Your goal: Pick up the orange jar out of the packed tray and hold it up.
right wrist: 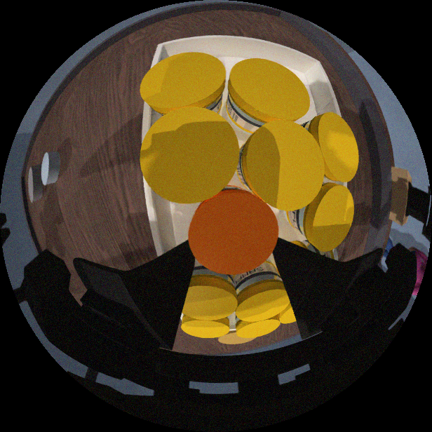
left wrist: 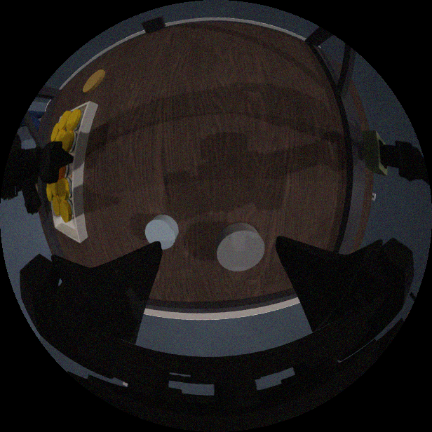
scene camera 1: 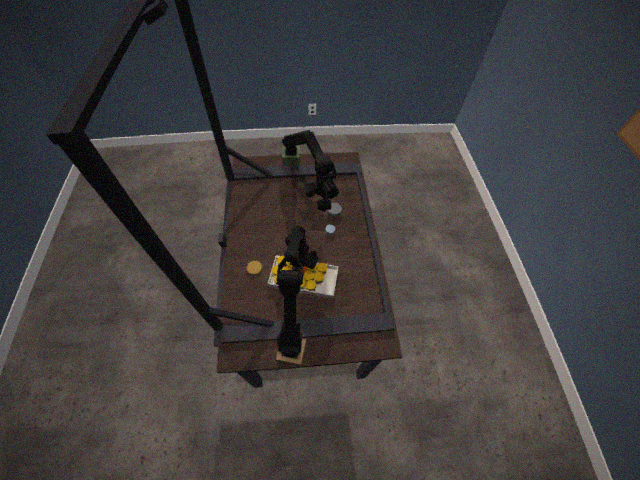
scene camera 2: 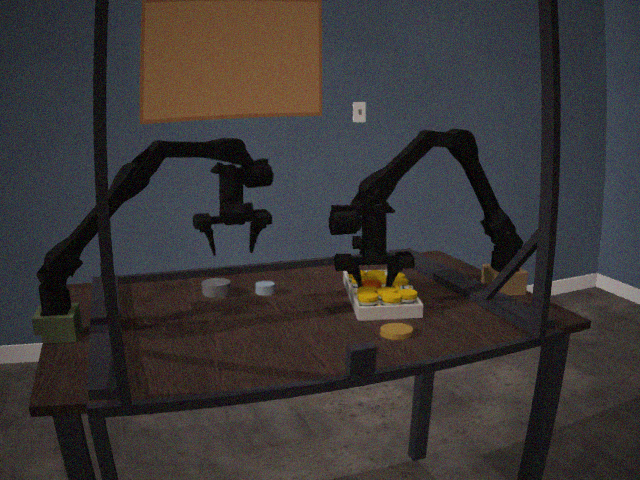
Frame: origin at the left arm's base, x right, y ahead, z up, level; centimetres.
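Seen in the pictures: left gripper, fingertip midpoint: (scene camera 2: 232,254); left arm's base at its link origin: (scene camera 1: 291,151) (scene camera 2: 55,310); right arm's base at its link origin: (scene camera 1: 291,349).
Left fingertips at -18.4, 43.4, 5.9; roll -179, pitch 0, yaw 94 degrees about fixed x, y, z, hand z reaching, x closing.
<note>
Pixels of each thing's top centre, then the offset from my left fingertips to it, as dx, dy, dz.
- orange-lidded jar at its top centre: (scene camera 2: 371,282) (scene camera 1: 302,268) +9.2, +32.2, -6.9
- white tray at its top centre: (scene camera 2: 380,286) (scene camera 1: 303,274) +8.4, +34.7, -8.5
- grey disc at its top centre: (scene camera 2: 216,282) (scene camera 1: 334,208) -6.4, -4.1, -8.7
- pale blue disc at its top centre: (scene camera 2: 264,283) (scene camera 1: 330,228) -4.1, +8.3, -9.3
- tan disc at its top centre: (scene camera 2: 396,328) (scene camera 1: 254,267) +31.8, +30.3, -10.5
The orange-lidded jar (scene camera 1: 305,268) (scene camera 2: 370,283) (left wrist: 62,171) (right wrist: 233,227) stands in the white tray (scene camera 1: 328,285) (scene camera 2: 390,312) (left wrist: 76,231) (right wrist: 225,46) among several yellow-lidded jars (scene camera 2: 391,296) (left wrist: 72,120) (right wrist: 190,155). My right gripper (scene camera 1: 298,265) (scene camera 2: 375,285) (right wrist: 235,244) is open, low over the tray. In the right wrist view its fingertips lie on either side of the orange lid; the jar's lower body is hidden. My left gripper (scene camera 1: 317,198) (scene camera 2: 233,253) (left wrist: 219,245) is open and empty, high above the table and away from the tray.
A grey disc (scene camera 1: 335,208) (scene camera 2: 216,288) (left wrist: 240,250) and a pale blue disc (scene camera 1: 330,228) (scene camera 2: 265,288) (left wrist: 161,231) lie below the left gripper's area. A tan disc (scene camera 1: 253,267) (scene camera 2: 396,331) (left wrist: 94,80) lies beside the tray. Dark frame posts (scene camera 2: 549,155) rise at the table's edge.
</note>
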